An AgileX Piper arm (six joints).
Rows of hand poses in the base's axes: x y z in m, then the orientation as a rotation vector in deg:
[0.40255, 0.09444, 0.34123, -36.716, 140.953, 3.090]
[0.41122, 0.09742, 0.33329, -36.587, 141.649, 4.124]
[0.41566, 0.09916, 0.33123, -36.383, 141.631, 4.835]
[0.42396, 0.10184, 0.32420, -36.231, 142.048, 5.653]
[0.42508, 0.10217, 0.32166, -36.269, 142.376, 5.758]
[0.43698, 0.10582, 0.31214, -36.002, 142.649, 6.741]
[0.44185, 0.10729, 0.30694, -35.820, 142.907, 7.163]
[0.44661, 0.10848, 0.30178, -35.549, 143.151, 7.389]
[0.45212, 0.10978, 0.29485, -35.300, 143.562, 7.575]
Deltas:
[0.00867, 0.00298, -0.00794, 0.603, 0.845, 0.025]
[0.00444, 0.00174, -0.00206, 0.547, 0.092, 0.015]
[0.00830, 0.00268, -0.00703, 0.513, 0.539, 0.008]
[0.00112, 0.00033, -0.00254, -0.009, 0.340, 0.001]
[0.01190, 0.00365, -0.00952, 0.684, 0.423, -0.018]
[0.00487, 0.00147, -0.00520, 0.279, 0.307, -0.074]
[0.00476, 0.00119, -0.00516, 0.170, 0.239, -0.176]
[0.00551, 0.00130, -0.00693, 0.099, 0.394, -0.191]

